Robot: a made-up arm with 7 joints. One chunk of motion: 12 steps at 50 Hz.
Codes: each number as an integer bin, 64 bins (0 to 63) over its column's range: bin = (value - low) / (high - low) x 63, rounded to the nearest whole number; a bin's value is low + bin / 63 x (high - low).
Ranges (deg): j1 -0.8..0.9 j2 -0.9..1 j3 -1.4..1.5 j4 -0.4..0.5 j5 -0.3..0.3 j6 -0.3..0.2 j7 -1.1..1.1
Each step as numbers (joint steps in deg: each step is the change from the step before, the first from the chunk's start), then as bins.
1 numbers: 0.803 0.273 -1.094 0.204 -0.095 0.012 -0.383
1 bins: 59 39 7 42 22 39 21
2 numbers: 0.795 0.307 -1.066 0.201 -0.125 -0.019 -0.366
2 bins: 59 40 7 42 18 35 21
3 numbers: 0.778 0.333 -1.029 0.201 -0.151 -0.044 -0.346
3 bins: 58 41 8 42 16 32 22
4 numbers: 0.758 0.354 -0.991 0.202 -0.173 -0.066 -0.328
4 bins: 58 42 9 42 13 29 22
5 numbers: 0.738 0.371 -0.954 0.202 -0.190 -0.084 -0.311
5 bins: 57 42 10 42 12 27 23
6 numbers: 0.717 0.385 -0.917 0.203 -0.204 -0.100 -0.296
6 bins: 56 43 10 42 10 25 23
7 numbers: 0.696 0.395 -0.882 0.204 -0.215 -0.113 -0.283
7 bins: 55 43 11 42 9 24 23
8 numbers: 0.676 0.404 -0.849 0.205 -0.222 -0.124 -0.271
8 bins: 55 43 12 42 8 22 24
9 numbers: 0.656 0.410 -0.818 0.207 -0.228 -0.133 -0.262
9 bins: 54 43 13 42 8 21 24
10 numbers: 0.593 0.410 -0.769 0.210 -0.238 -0.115 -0.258
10 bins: 52 43 14 43 7 23 24
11 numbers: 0.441 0.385 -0.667 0.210 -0.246 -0.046 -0.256
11 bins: 46 43 16 43 6 32 24
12 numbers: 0.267 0.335 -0.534 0.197 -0.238 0.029 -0.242
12 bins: 40 41 19 42 7 41 25
